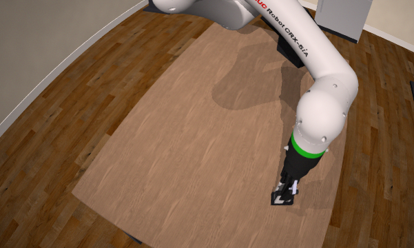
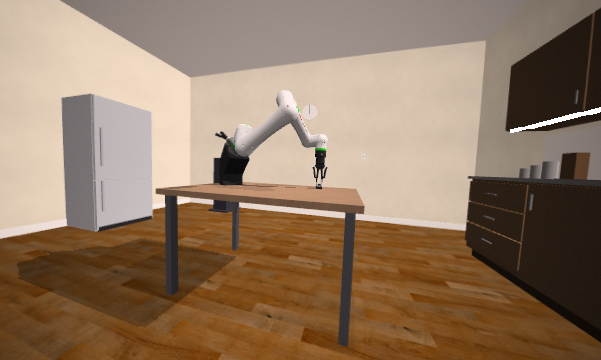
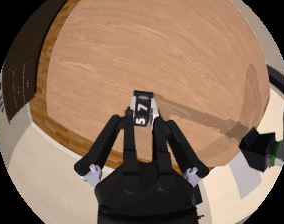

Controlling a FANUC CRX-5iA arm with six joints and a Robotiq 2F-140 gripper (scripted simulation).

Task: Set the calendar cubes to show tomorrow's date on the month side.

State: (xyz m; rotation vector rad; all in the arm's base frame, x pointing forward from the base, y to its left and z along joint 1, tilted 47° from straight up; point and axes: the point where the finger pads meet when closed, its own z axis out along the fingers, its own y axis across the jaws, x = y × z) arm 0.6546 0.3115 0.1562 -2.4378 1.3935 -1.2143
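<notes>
The black tray lies 40 mm below my hand, 20 mm to the left of it and 10 mm behind it.
</notes>
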